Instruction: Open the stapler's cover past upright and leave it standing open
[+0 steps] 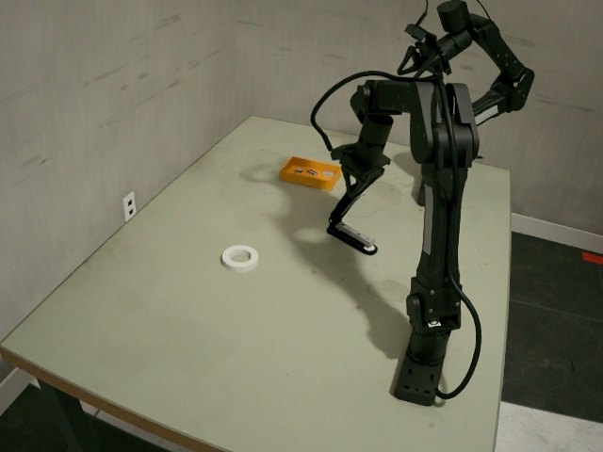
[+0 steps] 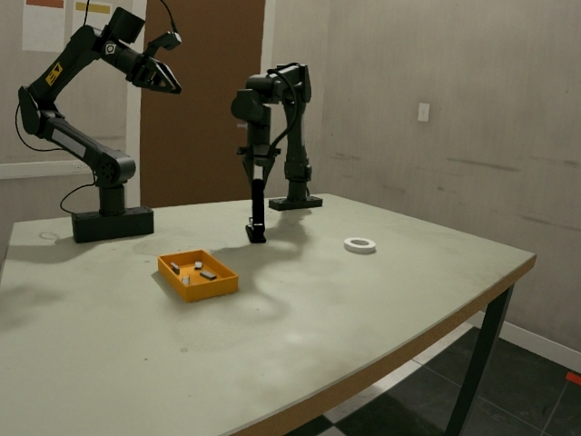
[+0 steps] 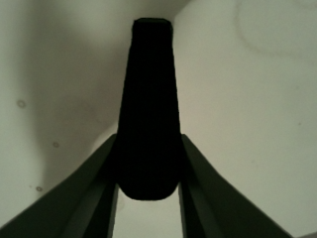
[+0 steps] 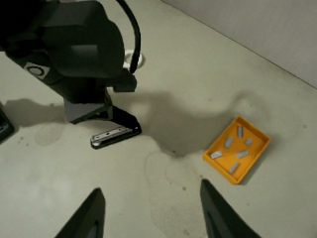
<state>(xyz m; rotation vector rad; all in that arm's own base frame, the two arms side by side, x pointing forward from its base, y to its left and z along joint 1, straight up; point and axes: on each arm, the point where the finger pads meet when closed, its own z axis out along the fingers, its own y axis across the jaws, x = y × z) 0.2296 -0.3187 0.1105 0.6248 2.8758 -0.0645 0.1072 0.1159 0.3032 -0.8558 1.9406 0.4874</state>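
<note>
My left gripper is now 40 mm above the stapler cover, 20 mm short of it and 10 mm to the left of it. The rest, counted from my left hand: stapler 80 mm below, 10 mm ahead; then orange tray 260 mm to the right, 150 mm ahead, 110 mm below; then white tape ring 210 mm ahead, 150 mm to the left, 120 mm below.
</note>
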